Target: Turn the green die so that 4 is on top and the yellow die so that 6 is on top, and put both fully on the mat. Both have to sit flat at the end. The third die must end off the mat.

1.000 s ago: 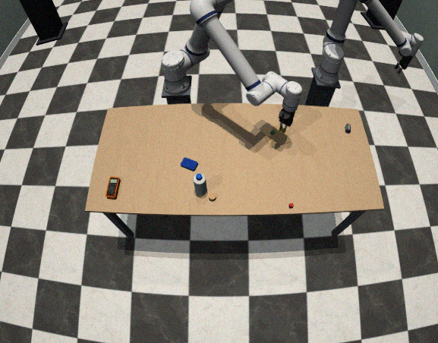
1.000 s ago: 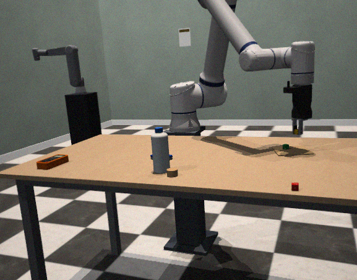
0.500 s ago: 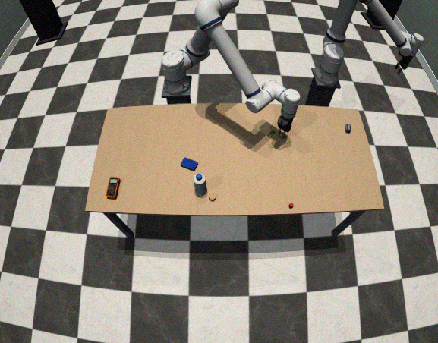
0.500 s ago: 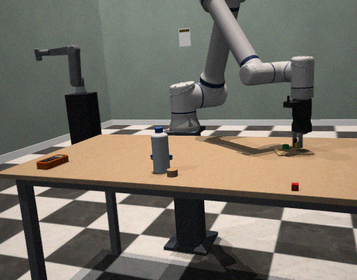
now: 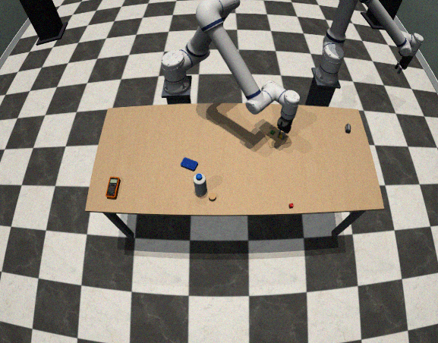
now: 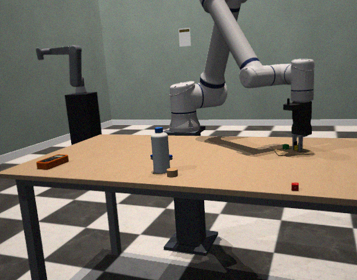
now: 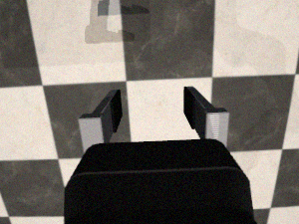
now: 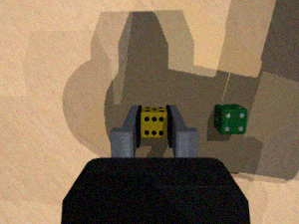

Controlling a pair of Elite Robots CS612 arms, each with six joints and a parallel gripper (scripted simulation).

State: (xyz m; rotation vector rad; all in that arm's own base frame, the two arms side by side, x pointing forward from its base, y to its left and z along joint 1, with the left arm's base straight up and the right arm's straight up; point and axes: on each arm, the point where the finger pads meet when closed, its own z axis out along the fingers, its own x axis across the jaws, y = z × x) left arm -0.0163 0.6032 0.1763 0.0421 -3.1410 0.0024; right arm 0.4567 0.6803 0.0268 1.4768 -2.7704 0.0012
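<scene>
My right gripper is now 10 mm above the yellow die. The rest, counted from my right hand: thin tan mat 20 mm to the right, 20 mm below, 20 mm behind; then green die 50 mm to the right, 40 mm behind, 10 mm below; then red die 450 mm ahead, 30 mm to the right, 20 mm below.
</scene>
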